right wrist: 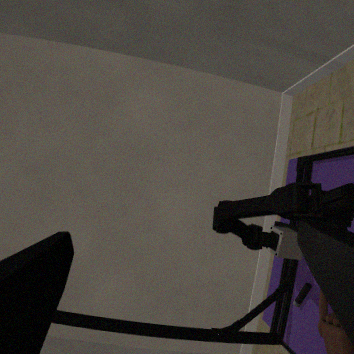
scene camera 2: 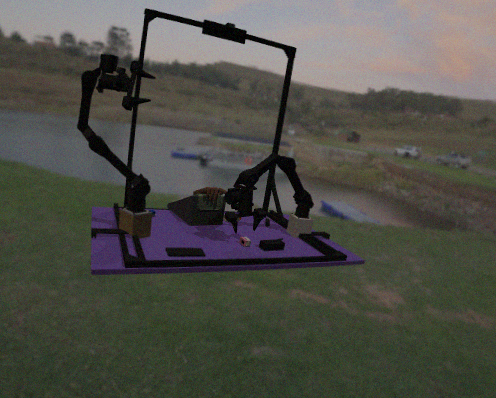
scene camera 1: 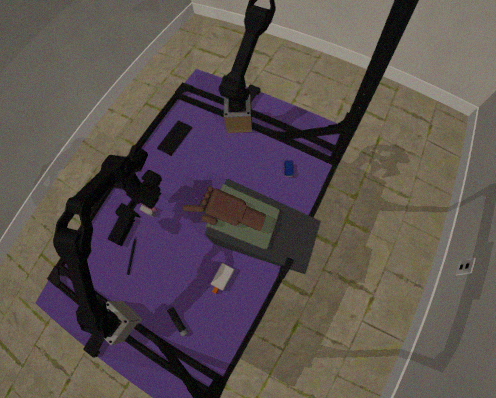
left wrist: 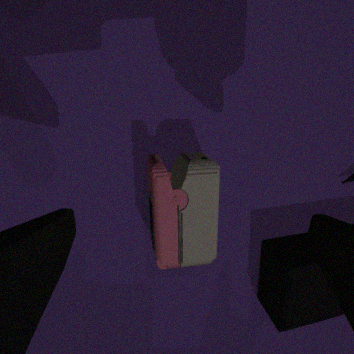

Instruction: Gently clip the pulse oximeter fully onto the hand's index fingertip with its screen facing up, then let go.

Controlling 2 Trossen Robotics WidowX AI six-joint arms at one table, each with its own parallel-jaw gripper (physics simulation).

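Frame: origin at the left arm's base, x right, y ahead, z up, level; millimetres.
Where they show: left gripper, between the fingertips: [scene camera 2: 244, 231] [scene camera 1: 147, 206] [left wrist: 194, 223]; right gripper, between the fingertips: [right wrist: 186, 236] [scene camera 2: 153, 89]; left arm's base, origin of its link: [right wrist: 273, 240] [scene camera 2: 301, 216] [scene camera 1: 109, 323]; right arm's base, origin of its link: [scene camera 2: 136, 210] [scene camera 1: 237, 105].
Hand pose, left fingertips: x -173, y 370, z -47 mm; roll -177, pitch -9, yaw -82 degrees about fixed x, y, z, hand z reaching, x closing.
Things, the pixels of their top centre, and the offset from my left fingertips. "*": a spot on its surface instead.
- pulse oximeter, centre of its top: [left wrist: 186, 221] [scene camera 1: 146, 208] [scene camera 2: 245, 238] dx -12, dy -5, dz -26 mm
- black box, centre of its top: [scene camera 1: 119, 228] [scene camera 2: 272, 241] dx -47, dy -126, dz -23 mm
- pen, centre of its top: [scene camera 1: 131, 255] dx +46, dy -174, dz -49 mm
- flat black slab, centre of its top: [scene camera 2: 185, 251] [scene camera 1: 174, 137] dx -139, dy +287, dz -50 mm
- white box, centre of its top: [scene camera 1: 220, 279] dx +361, dy -41, dz -30 mm
- dark cylinder, centre of its top: [scene camera 1: 176, 322] [right wrist: 298, 294] dx +328, dy -243, dz -31 mm
- blue item, centre of its top: [scene camera 1: 289, 166] dx +321, dy +421, dz -26 mm
- wedge, a spot on its surface: [scene camera 1: 300, 240] * dx +501, dy +214, dz -13 mm
The pulse oximeter [scene camera 1: 147, 209] [scene camera 2: 245, 241] [left wrist: 185, 225], half pink and half pale grey, lies on its side on the purple table; its screen does not show. My left gripper [scene camera 2: 246, 231] [left wrist: 194, 223] is open above it, with the oximeter between and below its spread fingers in the left wrist view. The brown hand [scene camera 1: 225, 206] [scene camera 2: 210, 191] [right wrist: 332, 327] rests palm side unclear on a padded wedge, with one finger [scene camera 1: 192, 208] sticking out, bare. My right gripper [scene camera 2: 151, 89] [right wrist: 186, 236] is open, raised high and far from the hand.
A black box [scene camera 1: 120, 230] [scene camera 2: 271, 244] [left wrist: 300, 282] lies close beside the oximeter. A pen [scene camera 1: 131, 256], a flat black slab [scene camera 1: 175, 138] [scene camera 2: 185, 252], a white box [scene camera 1: 222, 276], a dark cylinder [scene camera 1: 176, 321] and a blue item [scene camera 1: 289, 168] lie around. The wedge [scene camera 1: 300, 240] supports the hand.
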